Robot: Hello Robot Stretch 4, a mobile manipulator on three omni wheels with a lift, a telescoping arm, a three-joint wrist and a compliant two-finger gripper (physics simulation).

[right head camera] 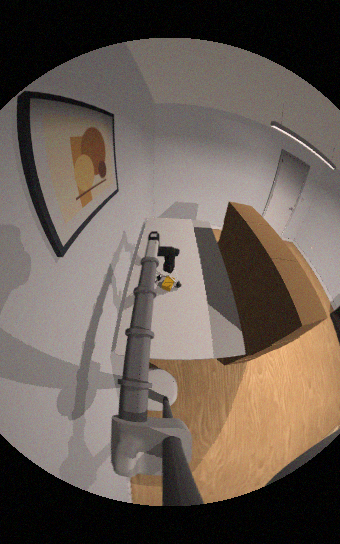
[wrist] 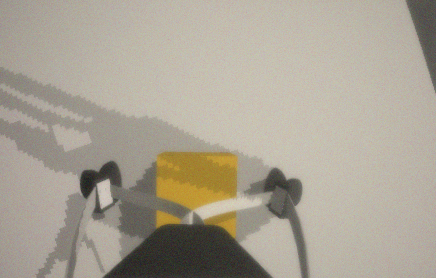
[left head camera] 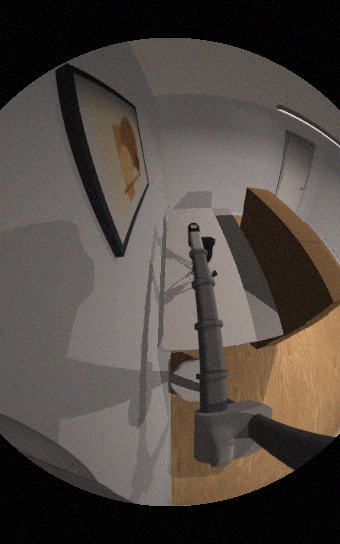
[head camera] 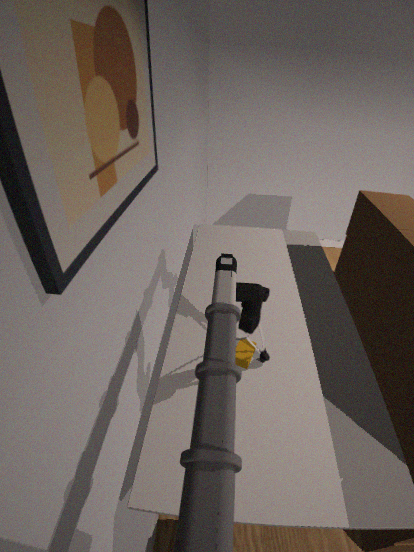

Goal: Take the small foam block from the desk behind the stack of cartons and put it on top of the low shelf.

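Pixels of known places: gripper, fingertip midpoint: (right head camera: 168, 282) (wrist: 193, 181) (head camera: 244, 352); robot's base at its link origin: (right head camera: 154, 388) (left head camera: 193, 379).
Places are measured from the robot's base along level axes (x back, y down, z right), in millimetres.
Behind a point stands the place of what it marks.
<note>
The small yellow foam block (head camera: 244, 354) {z 85, x -698, y -738 mm} (right head camera: 168, 284) {z 90, x -690, y -738 mm} (wrist: 197, 172) {z 97, x -752, y -738 mm} lies on the white desk (head camera: 280, 450) {z 194, x -399, y -693 mm} (left head camera: 230, 320) {z 208, x -366, y -693 mm} (right head camera: 185, 330) {z 199, x -388, y -693 mm} (wrist: 300, 75) {z 215, x -801, y -693 mm}. In the left head view the arm hides it. My gripper (right head camera: 169, 281) {z 89, x -739, y -694 mm} (wrist: 193, 181) {z 89, x -739, y -694 mm} is open above the block, one fingertip out to each side with a gap. The gripper's body covers the block's near end in the wrist view. In the head view the arm hides one finger. The tall brown cartons (head camera: 380, 320) {z 699, x -961, y -685 mm} (left head camera: 280, 260) {z 695, x -720, y -807 mm} (right head camera: 265, 280) {z 695, x -596, y -926 mm} stand along the desk's right side. I cannot make out the low shelf.
A wall with a framed picture (head camera: 110, 110) {z -211, x -601, y -1483 mm} (left head camera: 112, 160) {z -210, x -457, y -1501 mm} (right head camera: 75, 170) {z -211, x -518, y -1488 mm} runs along the desk's left side. My telescoping arm (head camera: 212, 420) {z -3, x -288, y -1107 mm} (left head camera: 210, 345) {z -3, x -165, y -1110 mm} (right head camera: 137, 350) {z 5, x -176, y -1110 mm} reaches over the desk. A round white object (left head camera: 187, 380) {z -57, x -2, y -187 mm} (right head camera: 165, 387) {z 101, x -24, y -187 mm} shows by the desk's near end, above the wooden floor (left head camera: 305, 350) {z 1421, x -3, y 28 mm} (right head camera: 270, 395) {z 1263, x 278, y 27 mm}.
</note>
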